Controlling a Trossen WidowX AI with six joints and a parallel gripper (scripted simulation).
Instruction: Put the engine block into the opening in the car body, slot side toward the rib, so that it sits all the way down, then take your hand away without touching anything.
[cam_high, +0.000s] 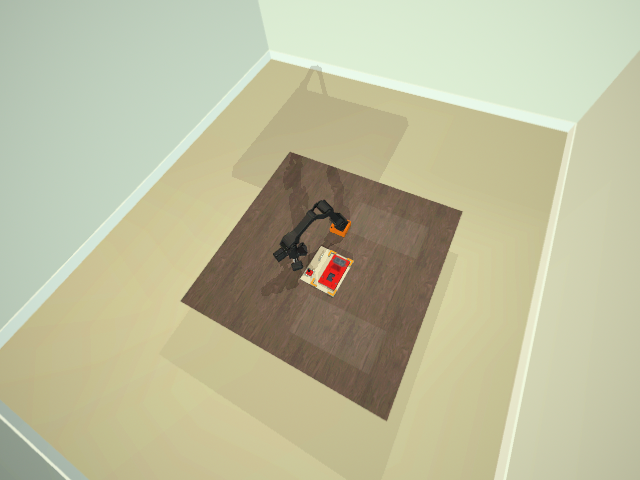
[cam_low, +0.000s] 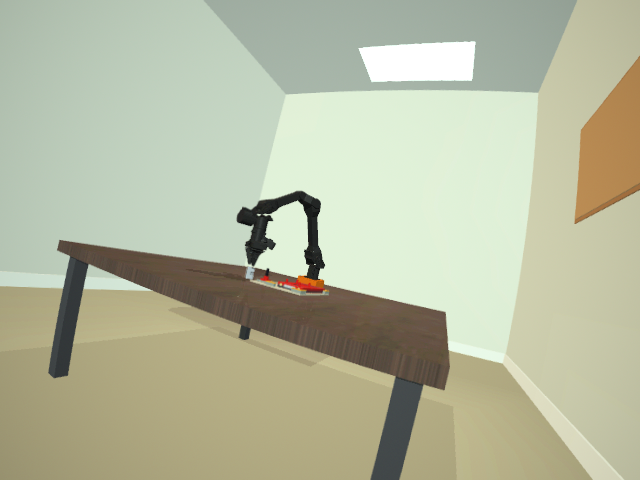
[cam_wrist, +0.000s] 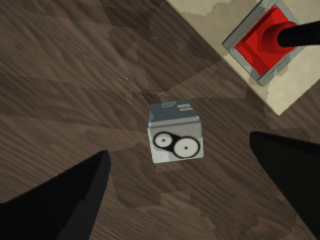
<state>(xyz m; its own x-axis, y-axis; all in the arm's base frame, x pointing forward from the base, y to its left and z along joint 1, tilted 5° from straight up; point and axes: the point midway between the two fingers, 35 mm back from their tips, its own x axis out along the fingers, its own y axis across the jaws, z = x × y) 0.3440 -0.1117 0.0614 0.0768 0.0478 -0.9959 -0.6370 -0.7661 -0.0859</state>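
My gripper tip is 1 cm to the right of the engine block and 3 cm above it.
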